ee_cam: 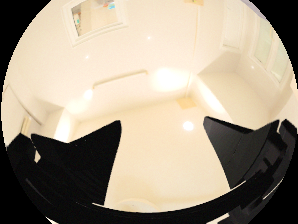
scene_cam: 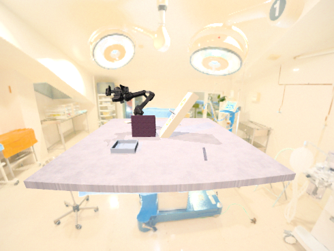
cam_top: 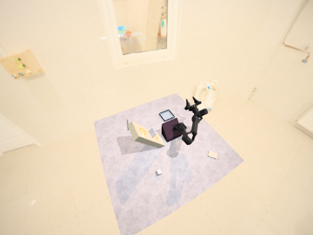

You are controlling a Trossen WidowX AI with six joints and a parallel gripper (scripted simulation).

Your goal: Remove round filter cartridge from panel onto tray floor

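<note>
The round filter cartridge is 550 mm ahead of my gripper tip, 90 mm to the left of it and 140 mm below it. From my gripper tip the other things lie so: flat tan piece: 50 mm behind, 480 mm to the left, 410 mm below; tray: 120 mm ahead, 210 mm to the right, 400 mm below.
</note>
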